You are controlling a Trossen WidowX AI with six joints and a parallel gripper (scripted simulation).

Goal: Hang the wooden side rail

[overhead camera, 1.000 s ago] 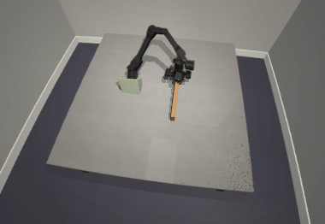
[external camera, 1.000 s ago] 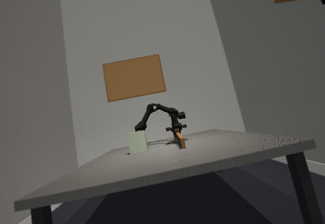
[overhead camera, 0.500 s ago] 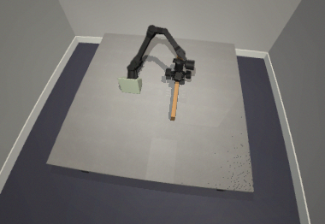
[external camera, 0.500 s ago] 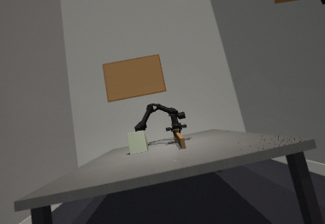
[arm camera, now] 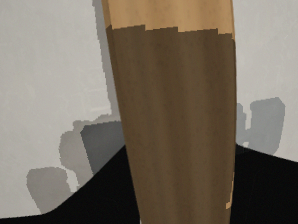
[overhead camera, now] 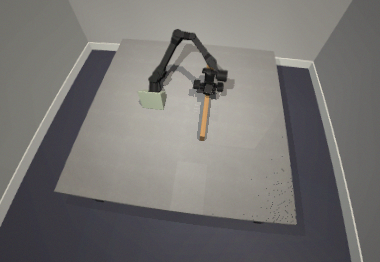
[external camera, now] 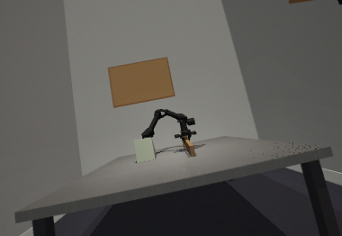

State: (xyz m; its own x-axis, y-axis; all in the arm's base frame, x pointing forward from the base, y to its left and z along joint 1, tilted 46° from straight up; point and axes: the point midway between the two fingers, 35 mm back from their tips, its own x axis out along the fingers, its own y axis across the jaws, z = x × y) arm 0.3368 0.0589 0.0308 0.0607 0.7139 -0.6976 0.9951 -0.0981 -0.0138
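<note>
The wooden headboard post is 10 mm ahead of my gripper tip, 130 mm to the left of it and 40 mm above it.
</note>
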